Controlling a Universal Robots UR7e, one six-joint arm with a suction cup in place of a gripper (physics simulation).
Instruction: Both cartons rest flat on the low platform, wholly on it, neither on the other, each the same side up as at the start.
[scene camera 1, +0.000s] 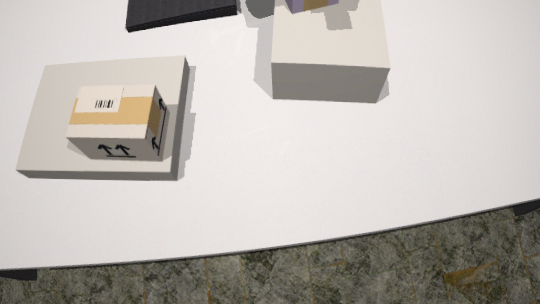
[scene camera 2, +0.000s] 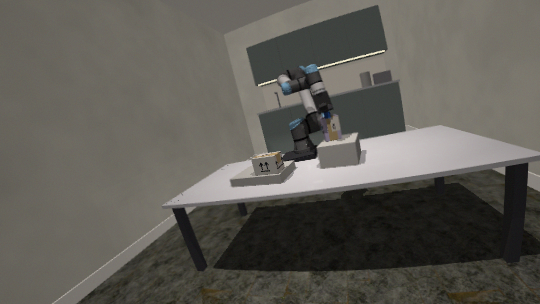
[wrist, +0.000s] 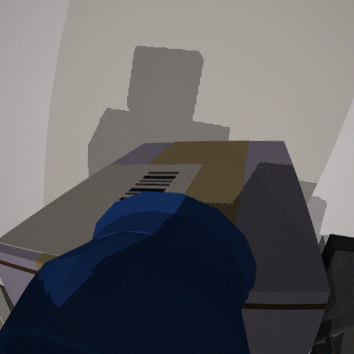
tall block: scene camera 1; scene camera 2 343, 152; wrist
low platform: scene camera 1; scene camera 2; not seen in the wrist view (out of frame)
same spot on tall block: (wrist: 120, 80) = (scene camera 1: 353, 18)
same spot on low platform: (scene camera 2: 247, 177) = (scene camera 1: 68, 168)
